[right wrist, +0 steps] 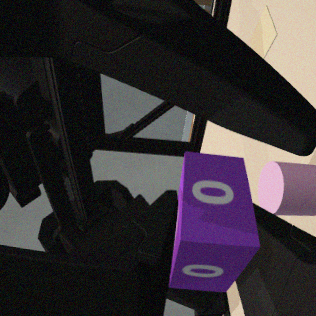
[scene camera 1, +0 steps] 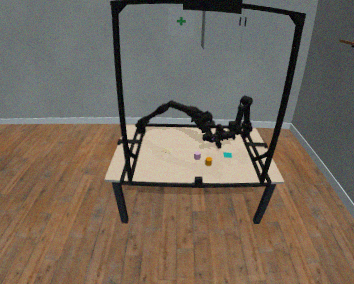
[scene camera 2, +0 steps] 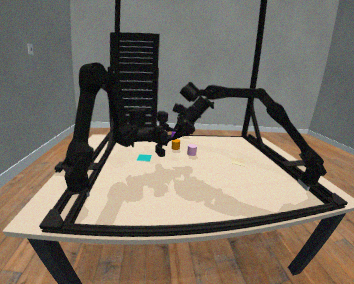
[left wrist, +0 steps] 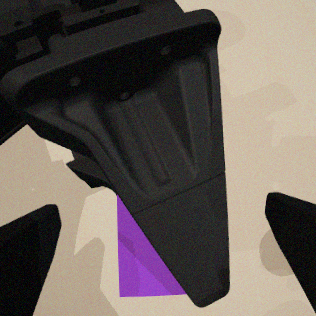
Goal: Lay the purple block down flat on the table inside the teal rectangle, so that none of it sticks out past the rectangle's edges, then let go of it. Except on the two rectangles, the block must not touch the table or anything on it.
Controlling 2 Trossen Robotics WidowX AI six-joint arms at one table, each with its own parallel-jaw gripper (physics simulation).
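Places are measured from the left arm's base along level axes (x ahead, y left, z up), in metres.
Where they show: left gripper, fingertip midpoint: (right wrist: 246, 258) (scene camera 1: 212, 139) (scene camera 2: 172, 136) (left wrist: 164, 210); right gripper, fingertip midpoint: (right wrist: 198, 201) (scene camera 1: 208, 138) (scene camera 2: 179, 133) (left wrist: 204, 292); left arm's base, link origin: (scene camera 1: 141, 131) (scene camera 2: 308, 182); right arm's base, link origin: (scene camera 1: 245, 135) (scene camera 2: 78, 187).
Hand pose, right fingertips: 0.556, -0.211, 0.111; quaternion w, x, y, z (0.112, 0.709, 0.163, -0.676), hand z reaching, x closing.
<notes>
Things, the pixels of their top centre, and the offset from my right fingertips, as dx, dy, dz. "spot": a spot on its surface instead.
- purple block, top centre: (left wrist: 168, 239) (right wrist: 170, 222) (scene camera 2: 175, 131) +0.019, +0.012, +0.013
- teal rectangle, surface spot: (scene camera 2: 144, 158) (scene camera 1: 227, 154) spot: +0.156, +0.006, -0.129
- orange cylinder, top centre: (scene camera 2: 176, 140) (scene camera 1: 209, 158) +0.008, -0.130, -0.085
- pink cylinder, top centre: (right wrist: 269, 187) (scene camera 2: 192, 145) (scene camera 1: 197, 152) -0.073, -0.068, -0.084
- pale yellow rectangle, surface spot: (right wrist: 270, 32) (scene camera 2: 234, 162) spot: -0.274, +0.016, -0.129
The purple block (scene camera 2: 172, 134) (left wrist: 137, 272) (right wrist: 215, 220) is held above the table; its faces with grey ring marks show in the right wrist view. My right gripper (scene camera 2: 164, 134) (right wrist: 198, 201) is shut on it. One right finger covers part of the block in the left wrist view. My left gripper is open, its fingers wide apart on either side of the block and the right finger, with gaps. The two grippers are crowded together in both scene views. The teal rectangle (scene camera 1: 228, 155) (scene camera 2: 144, 158) lies on the table, with no block on it.
An orange cylinder (scene camera 1: 208, 161) (scene camera 2: 176, 144) and a pink cylinder (scene camera 1: 197, 156) (scene camera 2: 192, 150) (right wrist: 295, 190) stand on the table near the grippers. A pale yellow rectangle (scene camera 2: 238, 163) (right wrist: 270, 32) lies farther toward the left arm's side. A black frame (scene camera 1: 119, 80) surrounds the table.
</notes>
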